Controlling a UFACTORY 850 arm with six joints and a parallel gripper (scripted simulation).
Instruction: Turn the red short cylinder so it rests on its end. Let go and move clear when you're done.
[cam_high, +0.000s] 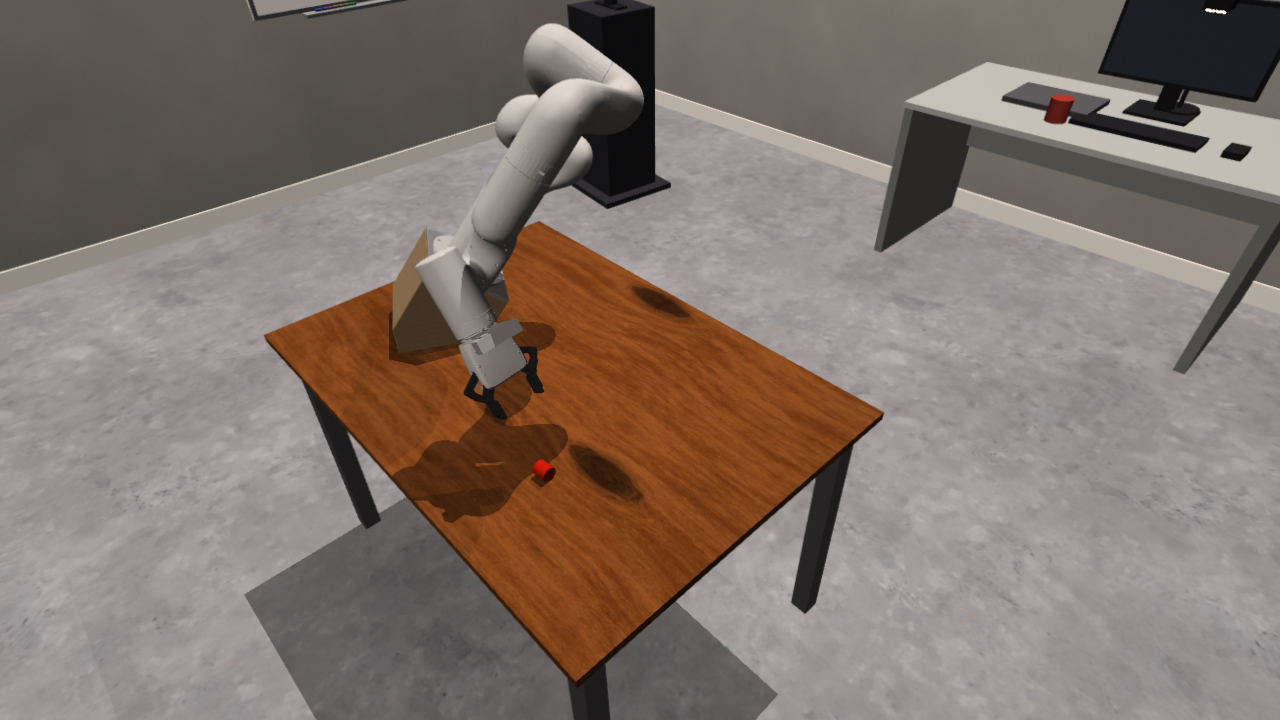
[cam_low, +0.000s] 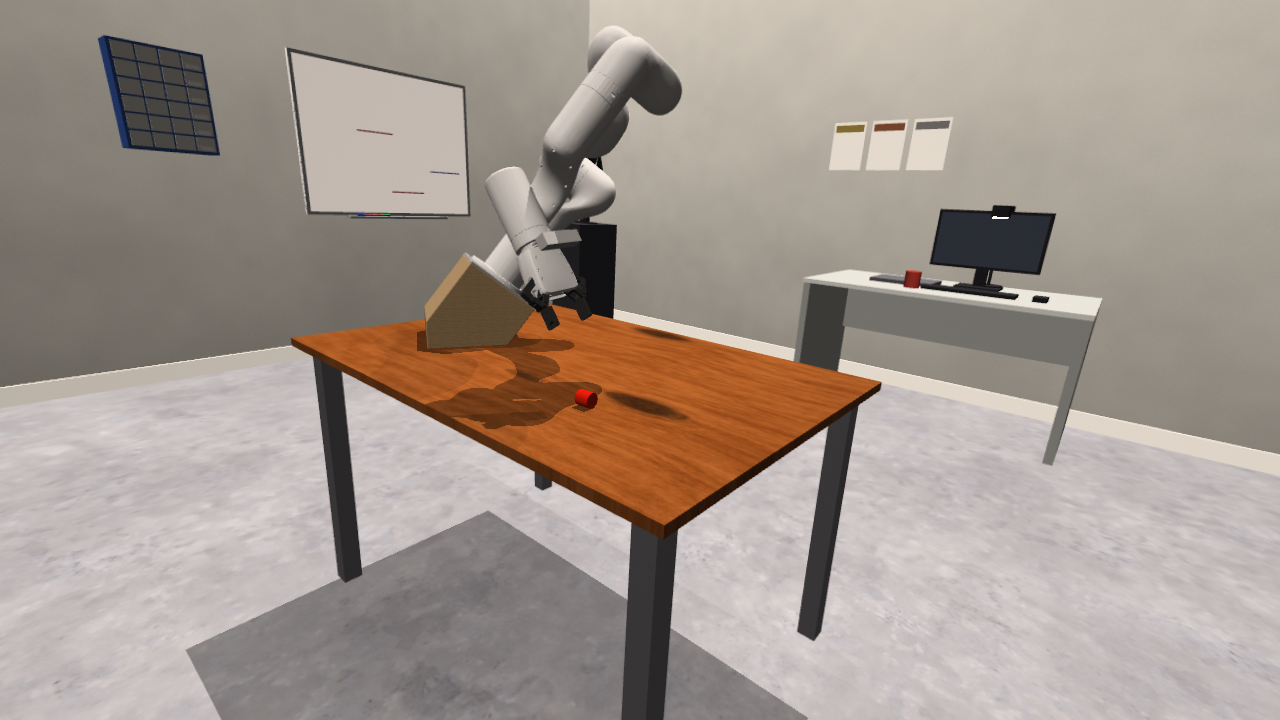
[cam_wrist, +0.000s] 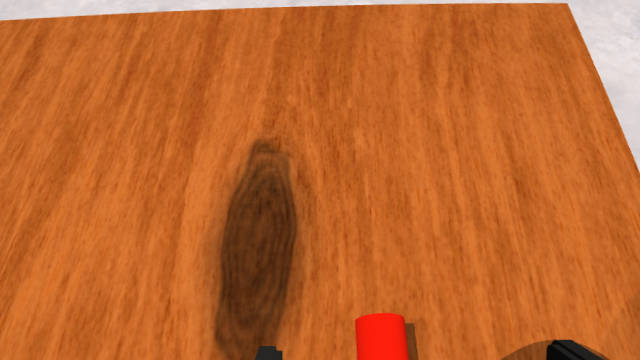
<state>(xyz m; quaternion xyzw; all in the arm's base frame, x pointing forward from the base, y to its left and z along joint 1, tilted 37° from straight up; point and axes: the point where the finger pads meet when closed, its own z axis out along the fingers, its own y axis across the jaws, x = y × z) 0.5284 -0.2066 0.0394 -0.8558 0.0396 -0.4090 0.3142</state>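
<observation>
The red short cylinder is 5 cm ahead of my hand, 1 cm to the left of it and 16 cm below it.
</observation>
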